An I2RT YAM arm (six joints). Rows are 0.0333 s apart.
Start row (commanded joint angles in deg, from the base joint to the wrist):
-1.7 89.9 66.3 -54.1 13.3 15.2
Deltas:
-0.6 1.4 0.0 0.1 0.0 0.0
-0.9 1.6 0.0 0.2 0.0 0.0
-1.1 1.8 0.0 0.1 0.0 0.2
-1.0 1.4 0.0 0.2 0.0 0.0
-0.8 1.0 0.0 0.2 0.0 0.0
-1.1 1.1 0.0 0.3 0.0 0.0
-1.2 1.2 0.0 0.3 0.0 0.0
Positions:
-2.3 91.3 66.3 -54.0 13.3 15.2
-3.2 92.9 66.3 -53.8 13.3 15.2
-4.3 94.7 66.3 -53.7 13.3 15.4
-5.3 96.1 66.3 -53.5 13.3 15.4
-6.1 97.1 66.3 -53.3 13.3 15.4
-7.2 98.2 66.3 -53.0 13.3 15.4
-8.4 99.4 66.3 -52.7 13.3 15.4

